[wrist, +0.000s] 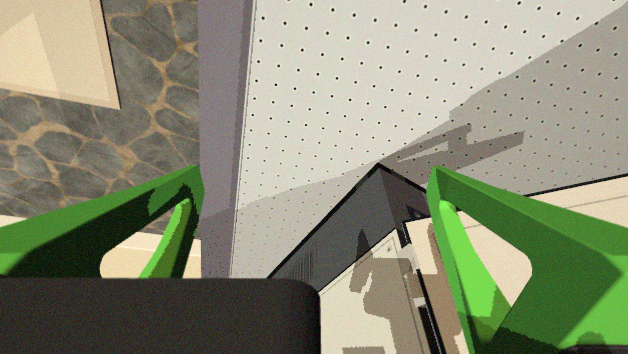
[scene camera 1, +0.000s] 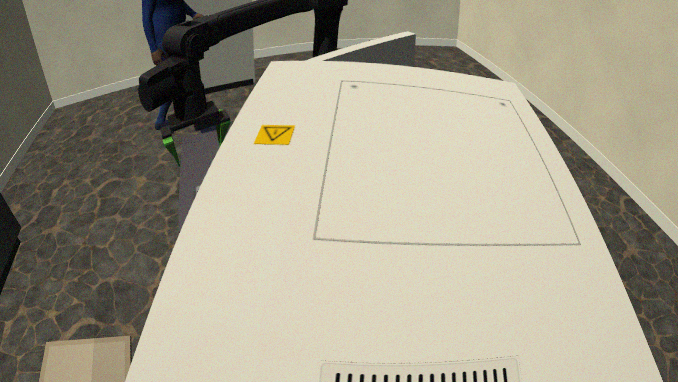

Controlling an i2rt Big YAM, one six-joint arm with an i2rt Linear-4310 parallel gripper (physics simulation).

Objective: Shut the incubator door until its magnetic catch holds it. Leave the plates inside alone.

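Frame: origin at the arm's base, x ahead, y left, z up, level; millimetres.
Where they show: gripper, between the fingertips: (wrist: 315,178) (scene camera 1: 200,157).
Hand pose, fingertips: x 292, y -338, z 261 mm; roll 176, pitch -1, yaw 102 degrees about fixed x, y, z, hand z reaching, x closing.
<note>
Each offset is from my fingertips to the top centre of the thing. "spot": to the spot under its first point. Level surfaces: height alone.
The incubator's cream housing {spot: dz +259, dx +579, dy +160 mm} (scene camera 1: 425,295) fills much of the scene view, seen from above. A panel with a white edge and a dark grey face {spot: dz +200, dx +67, dy +359 mm} (scene camera 1: 390,52) stands out at an angle past its far edge; it looks like the open door. My gripper (scene camera 1: 197,145) (wrist: 315,178) is open, with green fingers wide apart and no object between them. It is to the left of the housing in the scene view. In the wrist view a dark grey, cream-topped body (wrist: 340,220) shows between and below the fingertips; I cannot tell which part it is. The catch and the plates do not show.
The perforated white surface {dz -290 mm} (wrist: 320,115) lies below the fingers, with a purple-grey border (wrist: 220,100). A beige box (scene camera 1: 85,362) (wrist: 50,50) stands on the stone-patterned floor (scene camera 1: 100,225) (wrist: 145,40). A person in blue (scene camera 1: 165,22) stands behind the arm at the back left.
</note>
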